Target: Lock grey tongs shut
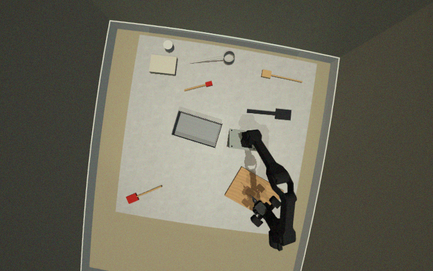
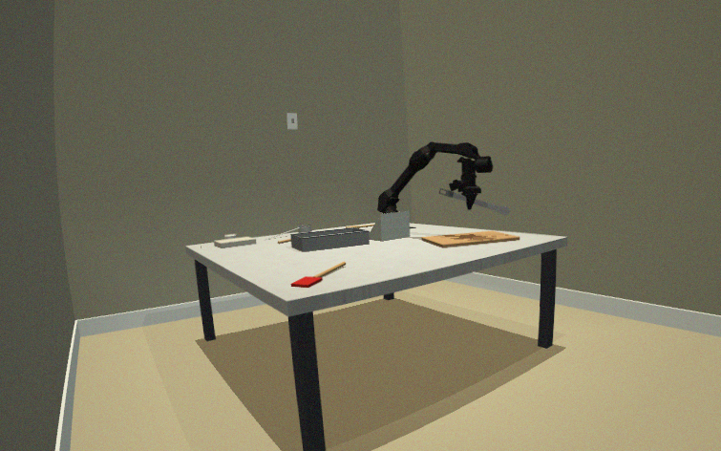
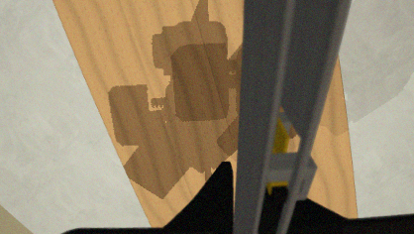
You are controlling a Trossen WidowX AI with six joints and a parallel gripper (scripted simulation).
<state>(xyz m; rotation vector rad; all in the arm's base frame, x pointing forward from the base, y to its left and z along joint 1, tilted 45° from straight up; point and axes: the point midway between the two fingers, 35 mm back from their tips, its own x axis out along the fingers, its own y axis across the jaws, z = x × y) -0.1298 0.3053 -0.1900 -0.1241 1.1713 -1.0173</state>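
Now: the wooden board 120 mm below my gripper tip. From my gripper tip the other things lie so: black spatula (580 mm to the right, 130 mm below, 50 mm behind); roasting tin (460 mm ahead, 400 mm to the right, 100 mm below); red spatula (810 mm ahead, 130 mm below, 120 mm to the left).
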